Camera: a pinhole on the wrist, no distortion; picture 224 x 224 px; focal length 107.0 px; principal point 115.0 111.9 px. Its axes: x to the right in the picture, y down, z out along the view. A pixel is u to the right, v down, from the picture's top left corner.
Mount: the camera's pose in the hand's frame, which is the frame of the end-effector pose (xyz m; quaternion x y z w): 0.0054 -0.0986 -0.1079 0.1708 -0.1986 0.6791 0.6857
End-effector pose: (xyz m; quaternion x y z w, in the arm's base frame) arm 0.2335 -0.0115 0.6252 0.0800 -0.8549 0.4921 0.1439
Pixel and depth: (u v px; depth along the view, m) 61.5 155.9 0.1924
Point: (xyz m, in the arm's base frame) 0.3864 -0.1571 0.8223
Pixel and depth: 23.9 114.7 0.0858
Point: 0.3026 -0.0534 0.8264
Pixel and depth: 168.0 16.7 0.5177
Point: -0.2269 -0.5020 0.6600
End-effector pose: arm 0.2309 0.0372 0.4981 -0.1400 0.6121 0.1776 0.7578
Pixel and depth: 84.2 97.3 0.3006
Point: 0.4767 -0.2048 0.4859
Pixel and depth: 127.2 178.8 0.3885
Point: 0.5058 -0.1098 0.7951
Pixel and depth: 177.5 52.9 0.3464
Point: 0.5732 0.0921 0.3831
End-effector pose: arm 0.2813 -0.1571 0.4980 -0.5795 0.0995 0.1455 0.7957
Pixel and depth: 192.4 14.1 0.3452
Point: 0.5872 0.1716 0.5550
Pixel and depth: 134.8 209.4 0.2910
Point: 0.0923 -0.0910 0.8094
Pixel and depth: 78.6 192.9 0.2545
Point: 0.1990 -0.2071 0.8475
